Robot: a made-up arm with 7 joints. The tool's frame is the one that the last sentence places.
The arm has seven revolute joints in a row. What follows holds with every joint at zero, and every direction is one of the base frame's. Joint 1 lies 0.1 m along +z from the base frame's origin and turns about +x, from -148.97 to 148.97 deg. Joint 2 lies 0.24 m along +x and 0.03 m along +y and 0.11 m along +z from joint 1 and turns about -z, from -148.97 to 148.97 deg. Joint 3 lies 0.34 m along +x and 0.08 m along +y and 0.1 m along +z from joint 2 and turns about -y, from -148.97 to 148.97 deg. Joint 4 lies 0.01 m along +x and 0.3 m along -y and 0.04 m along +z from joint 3 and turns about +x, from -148.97 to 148.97 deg. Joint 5 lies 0.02 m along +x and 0.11 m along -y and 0.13 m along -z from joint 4 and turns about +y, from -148.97 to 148.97 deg. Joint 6 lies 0.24 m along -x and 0.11 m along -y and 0.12 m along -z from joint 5 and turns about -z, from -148.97 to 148.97 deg. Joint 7 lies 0.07 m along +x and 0.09 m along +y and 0.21 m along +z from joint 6 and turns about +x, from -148.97 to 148.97 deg. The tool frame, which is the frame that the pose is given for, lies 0.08 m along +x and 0.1 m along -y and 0.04 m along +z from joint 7; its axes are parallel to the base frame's.
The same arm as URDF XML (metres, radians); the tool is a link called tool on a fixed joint. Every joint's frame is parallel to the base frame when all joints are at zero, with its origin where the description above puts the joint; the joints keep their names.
<robot name="arm">
<joint name="joint 1" type="revolute"><parent link="base"/><child link="link1"/><origin xyz="0.0000 0.0000 0.1000" rpy="0.0000 0.0000 0.0000"/><axis xyz="1 0 0"/><limit lower="-2.6000" upper="2.6000"/></joint>
<joint name="joint 2" type="revolute"><parent link="link1"/><child link="link2"/><origin xyz="0.2400 0.0300 0.1100" rpy="0.0000 0.0000 0.0000"/><axis xyz="0 0 -1"/><limit lower="-2.6000" upper="2.6000"/></joint>
<joint name="joint 3" type="revolute"><parent link="link2"/><child link="link3"/><origin xyz="0.3400 0.0800 0.1000" rpy="0.0000 0.0000 0.0000"/><axis xyz="0 -1 0"/><limit lower="-2.6000" upper="2.6000"/></joint>
<joint name="joint 4" type="revolute"><parent link="link3"/><child link="link4"/><origin xyz="0.0100 -0.3000 0.0400" rpy="0.0000 0.0000 0.0000"/><axis xyz="1 0 0"/><limit lower="-2.6000" upper="2.6000"/></joint>
<joint name="joint 5" type="revolute"><parent link="link4"/><child link="link5"/><origin xyz="0.0200 -0.1100 -0.1300" rpy="0.0000 0.0000 0.0000"/><axis xyz="0 1 0"/><limit lower="-2.6000" upper="2.6000"/></joint>
<joint name="joint 6" type="revolute"><parent link="link5"/><child link="link6"/><origin xyz="-0.2400 -0.1100 -0.1200" rpy="0.0000 0.0000 0.0000"/><axis xyz="0 0 -1"/><limit lower="-2.6000" upper="2.6000"/></joint>
<joint name="joint 7" type="revolute"><parent link="link6"/><child link="link7"/><origin xyz="0.0700 0.0900 0.2100" rpy="0.0000 0.0000 0.0000"/><axis xyz="1 0 0"/><limit lower="-2.6000" upper="2.6000"/></joint>
<joint name="tool_fixed" type="fixed"><parent link="link7"/><child link="tool"/><origin xyz="0.0800 -0.1000 0.0400" rpy="0.0000 0.0000 0.0000"/></joint>
<link name="base"/>
<link name="link1"/>
<link name="link2"/>
<link name="link3"/>
<link name="link4"/>
<link name="link5"/>
<link name="link6"/>
<link name="link7"/>
<link name="tool"/>
</robot>

